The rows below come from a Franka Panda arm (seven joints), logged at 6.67 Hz.
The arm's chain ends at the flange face. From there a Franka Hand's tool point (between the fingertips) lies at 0.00 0.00 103.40 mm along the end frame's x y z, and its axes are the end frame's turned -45 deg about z.
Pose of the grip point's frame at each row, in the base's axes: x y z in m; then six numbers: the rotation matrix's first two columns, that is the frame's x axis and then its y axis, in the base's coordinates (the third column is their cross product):
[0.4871 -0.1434 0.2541 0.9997 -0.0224 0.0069 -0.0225 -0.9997 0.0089]
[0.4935 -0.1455 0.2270 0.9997 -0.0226 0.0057 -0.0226 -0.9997 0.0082]
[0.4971 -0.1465 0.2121 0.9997 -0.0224 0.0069 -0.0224 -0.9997 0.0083]
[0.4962 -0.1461 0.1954 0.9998 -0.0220 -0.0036 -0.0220 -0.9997 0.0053]
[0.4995 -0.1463 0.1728 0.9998 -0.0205 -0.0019 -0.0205 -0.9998 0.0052]
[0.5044 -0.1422 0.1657 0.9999 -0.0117 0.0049 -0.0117 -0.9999 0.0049]
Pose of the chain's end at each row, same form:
[0.4864 -0.1425 0.3575 0.6910 -0.7227 0.0112 -0.7228 -0.6911 0.0014]
[0.4929 -0.1446 0.3304 0.6909 -0.7229 0.0098 -0.7229 -0.6909 0.0018]
[0.4964 -0.1456 0.3155 0.6911 -0.7227 0.0107 -0.7227 -0.6911 0.0010]
[0.4966 -0.1456 0.2988 0.6914 -0.7225 0.0012 -0.7225 -0.6913 0.0063]
[0.4997 -0.1458 0.2762 0.6925 -0.7215 0.0023 -0.7215 -0.6925 0.0050]
[0.5039 -0.1417 0.2691 0.6988 -0.7153 0.0069 -0.7153 -0.6988 0.0000]

